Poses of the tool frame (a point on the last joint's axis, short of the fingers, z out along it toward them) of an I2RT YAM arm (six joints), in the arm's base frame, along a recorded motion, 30 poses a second.
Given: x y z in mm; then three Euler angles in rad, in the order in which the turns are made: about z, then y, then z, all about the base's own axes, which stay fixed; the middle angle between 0 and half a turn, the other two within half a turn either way.
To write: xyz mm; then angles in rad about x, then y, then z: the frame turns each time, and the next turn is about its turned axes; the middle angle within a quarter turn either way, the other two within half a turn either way. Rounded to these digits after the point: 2 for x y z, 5 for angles.
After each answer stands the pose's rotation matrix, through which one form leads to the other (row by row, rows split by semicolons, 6 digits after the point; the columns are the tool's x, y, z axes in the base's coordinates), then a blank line. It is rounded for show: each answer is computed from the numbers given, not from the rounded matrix.
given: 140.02 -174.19 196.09 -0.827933 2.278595 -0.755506
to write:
140.02 -174.19 196.09 2.46608 0.58605 -3.00288
-0.825130 0.115199 0.553073; -0.234611 0.820707 -0.520959; -0.513925 -0.559615 -0.650163

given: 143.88 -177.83 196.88 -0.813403 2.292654 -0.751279
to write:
143.88 -177.83 196.88 2.48207 0.58061 -2.99993
-0.827751 0.118053 0.548536; -0.221161 0.829825 -0.512326; -0.515670 -0.545393 -0.660780

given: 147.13 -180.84 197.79 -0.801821 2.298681 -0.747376
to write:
147.13 -180.84 197.79 2.48997 0.57949 -2.99526
-0.827798 0.122004 0.547600; -0.212626 0.835027 -0.507465; -0.519174 -0.536512 -0.665292

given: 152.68 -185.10 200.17 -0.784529 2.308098 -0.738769
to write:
152.68 -185.10 200.17 2.50357 0.57912 -2.99117
-0.827491 0.125420 0.547291; -0.201917 0.843051 -0.498492; -0.523916 -0.523006 -0.672293

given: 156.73 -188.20 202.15 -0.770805 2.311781 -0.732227
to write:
156.73 -188.20 202.15 2.51055 0.58080 -2.98568
-0.825881 0.129818 0.548696; -0.194421 0.847887 -0.493242; -0.529264 -0.514038 -0.675015

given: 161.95 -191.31 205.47 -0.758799 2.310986 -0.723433
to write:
161.95 -191.31 205.47 2.51449 0.58646 -2.98178
-0.822292 0.132545 0.553414; -0.191751 0.851089 -0.488753; -0.535786 -0.508016 -0.674428

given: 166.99 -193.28 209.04 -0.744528 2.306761 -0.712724
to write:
166.99 -193.28 209.04 2.51628 0.59531 -2.97571
-0.816608 0.136718 0.560767; -0.189863 0.853849 -0.484658; -0.545072 -0.502244 -0.671302

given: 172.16 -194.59 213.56 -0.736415 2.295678 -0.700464
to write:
172.16 -194.59 213.56 2.51250 0.60933 -2.97364
-0.808492 0.137080 0.572320; -0.196856 0.853481 -0.482513; -0.554607 -0.502772 -0.663047

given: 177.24 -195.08 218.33 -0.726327 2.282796 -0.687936
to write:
177.24 -195.08 218.33 2.50729 0.62472 -2.96878
-0.799045 0.139477 0.584871; -0.202935 0.853086 -0.480689; -0.565990 -0.502783 -0.653349

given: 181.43 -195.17 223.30 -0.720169 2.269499 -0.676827
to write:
181.43 -195.17 223.30 2.50094 0.63962 -2.96607
-0.789993 0.140101 0.596894; -0.211299 0.851689 -0.479561; -0.575555 -0.504973 -0.643225

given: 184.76 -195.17 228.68 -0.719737 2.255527 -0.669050
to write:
184.76 -195.17 228.68 2.49196 0.65303 -2.96519
-0.781921 0.139378 0.607597; -0.222087 0.848447 -0.480432; -0.582475 -0.510599 -0.632464

